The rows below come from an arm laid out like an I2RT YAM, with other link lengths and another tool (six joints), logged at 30 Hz.
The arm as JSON. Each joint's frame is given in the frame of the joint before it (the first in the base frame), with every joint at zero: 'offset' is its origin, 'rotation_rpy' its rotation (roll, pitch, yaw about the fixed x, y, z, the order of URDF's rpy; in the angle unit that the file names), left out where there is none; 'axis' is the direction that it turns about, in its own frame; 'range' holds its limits. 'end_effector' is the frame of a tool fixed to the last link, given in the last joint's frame.
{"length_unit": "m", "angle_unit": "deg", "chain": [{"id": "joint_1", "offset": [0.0, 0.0, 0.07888], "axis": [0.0, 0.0, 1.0], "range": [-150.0, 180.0]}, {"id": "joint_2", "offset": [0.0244, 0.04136, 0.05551], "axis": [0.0, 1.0, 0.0], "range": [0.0, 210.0]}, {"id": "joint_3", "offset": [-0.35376, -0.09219, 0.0], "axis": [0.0, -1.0, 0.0], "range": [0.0, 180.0]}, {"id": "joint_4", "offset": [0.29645, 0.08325, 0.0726], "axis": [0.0, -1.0, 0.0], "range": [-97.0, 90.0]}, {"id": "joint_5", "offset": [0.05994, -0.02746, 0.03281], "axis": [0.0, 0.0, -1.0], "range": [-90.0, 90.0]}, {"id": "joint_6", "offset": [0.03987, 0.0, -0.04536], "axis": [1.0, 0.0, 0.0], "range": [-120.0, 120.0]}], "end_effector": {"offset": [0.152, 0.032, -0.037], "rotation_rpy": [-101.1, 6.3, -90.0]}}
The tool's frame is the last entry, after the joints.
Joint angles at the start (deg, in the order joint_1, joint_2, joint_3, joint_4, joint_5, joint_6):
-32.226 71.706 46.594 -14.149 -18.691 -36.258
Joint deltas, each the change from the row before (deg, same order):
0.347 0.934 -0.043 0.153 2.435 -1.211
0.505 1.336 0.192 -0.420 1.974 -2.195
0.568 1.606 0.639 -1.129 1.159 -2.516
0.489 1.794 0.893 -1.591 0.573 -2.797
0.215 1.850 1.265 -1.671 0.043 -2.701
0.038 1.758 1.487 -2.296 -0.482 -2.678
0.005 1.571 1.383 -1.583 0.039 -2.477
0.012 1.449 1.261 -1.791 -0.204 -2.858
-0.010 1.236 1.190 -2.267 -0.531 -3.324
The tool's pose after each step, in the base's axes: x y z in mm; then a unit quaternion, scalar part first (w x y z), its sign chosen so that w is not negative. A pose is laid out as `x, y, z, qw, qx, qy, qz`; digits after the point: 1 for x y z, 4 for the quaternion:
341.3, -139.9, 203.2, 0.1559, -0.6915, 0.6302, -0.3169
340.4, -145.2, 194.1, 0.1322, -0.7026, 0.6254, -0.3127
340.3, -147.7, 185.7, 0.1128, -0.7186, 0.6159, -0.3028
340.1, -148.8, 177.3, 0.0964, -0.7374, 0.6029, -0.2888
341.2, -150.6, 171.6, 0.0846, -0.7549, 0.5891, -0.2756
341.3, -151.1, 167.0, 0.0770, -0.7724, 0.5748, -0.2589
342.6, -154.3, 164.0, 0.0674, -0.7862, 0.5616, -0.2489
342.8, -156.2, 160.7, 0.0591, -0.8021, 0.5448, -0.2374
341.2, -156.4, 157.7, 0.0527, -0.8202, 0.5240, -0.2236

